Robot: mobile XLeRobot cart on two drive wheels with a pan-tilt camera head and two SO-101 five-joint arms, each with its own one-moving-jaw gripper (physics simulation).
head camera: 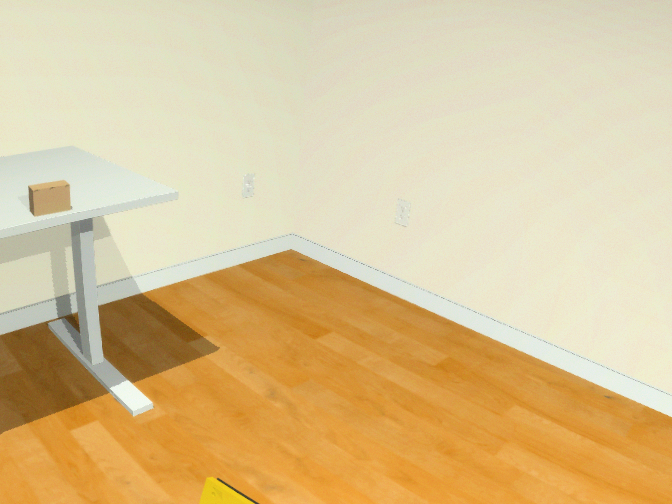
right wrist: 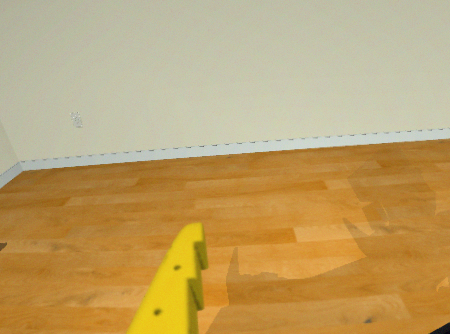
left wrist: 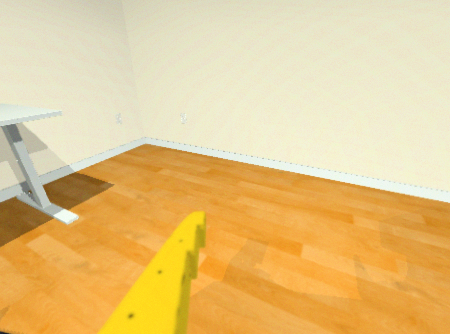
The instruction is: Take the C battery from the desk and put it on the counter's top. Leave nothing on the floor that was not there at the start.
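Note:
The white desk [head camera: 124,187] [left wrist: 37,116] stands at the left of the head view, and its corner shows at the left of the left wrist view. The C battery and the counter do not show in these views. My left gripper [left wrist: 197,220] has one notched yellow jaw in view, so it is fully open, with nothing at the jaw. My right gripper [right wrist: 196,232] also has one notched jaw in view and is fully open, held out above the floor. A yellow piece of my right arm [head camera: 222,492] shows at the bottom of the head view.
A small brown box [head camera: 50,198] stands near the desk's front edge. The desk leg [head camera: 87,292] [left wrist: 30,170] has a long foot [head camera: 122,387] [left wrist: 60,214] on the wood floor. Walls with a white baseboard [head camera: 434,303] [left wrist: 280,164] [right wrist: 225,148] meet in a corner beyond the desk.

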